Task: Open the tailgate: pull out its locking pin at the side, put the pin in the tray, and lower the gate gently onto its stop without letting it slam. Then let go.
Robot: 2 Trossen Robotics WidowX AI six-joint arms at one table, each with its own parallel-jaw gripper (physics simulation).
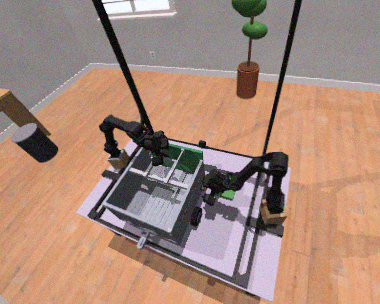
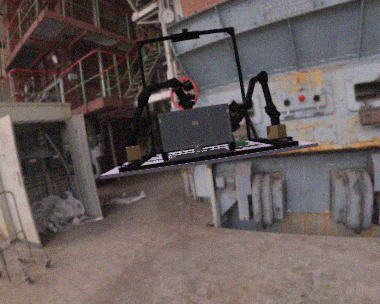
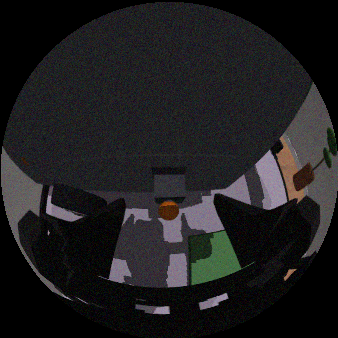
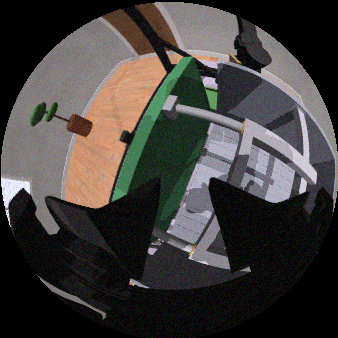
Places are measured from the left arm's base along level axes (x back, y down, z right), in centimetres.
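Where they show: left gripper, fingertip midpoint: [image 1: 204, 189] [image 3: 169, 201]; right gripper, fingertip midpoint: [image 1: 168, 152] [image 4: 184, 182]; left arm's base, origin of the base link: [image 1: 274, 207] [image 2: 275, 125]; right arm's base, origin of the base link: [image 1: 115, 154] [image 2: 132, 146].
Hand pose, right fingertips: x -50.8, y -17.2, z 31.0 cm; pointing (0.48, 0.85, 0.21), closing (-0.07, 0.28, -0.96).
Note:
Each offset is from my right fingertips to the top centre of the thing. "pt": to the spot under its first point.
The green tailgate [image 1: 192, 159] [image 4: 172, 145] stands upright at the far end of the grey trailer [image 1: 120, 212] [image 2: 195, 127]. The locking pin's orange round head @(dx +17.4, dy +16.4, dz -15.8 cm) [image 3: 168, 210] shows below a small dark block on the trailer's side. My left gripper [image 3: 169, 201] [image 1: 207, 192] is open beside that side, its fingertips to either side of the orange head, not touching it. The green tray @(dx +30.3, dy +26.6, dz -9.6 cm) [image 1: 228, 194] [image 2: 242, 143] [image 3: 222, 265] lies beside the trailer, partly hidden by the left gripper. My right gripper [image 4: 184, 182] [image 1: 158, 154] is part open and empty above the trailer near the tailgate.
A light grey bar @(dx +4.7, dy -0.2, dz -5.6 cm) [image 4: 212, 115] runs between the tailgate and the trailer's inner frame @(pt dx +2.5, dy +0.0, dz -10.0 cm) [image 4: 280, 145]. A black wheel @(dx +10.4, dy +18.4, dz -28.2 cm) [image 1: 196, 216] is on the tray side of the trailer. The tow hitch @(pt dx -17.8, dy +20.5, dz -39.2 cm) [image 1: 143, 240] sticks out at the near end. Black rails [image 1: 167, 268] edge the table.

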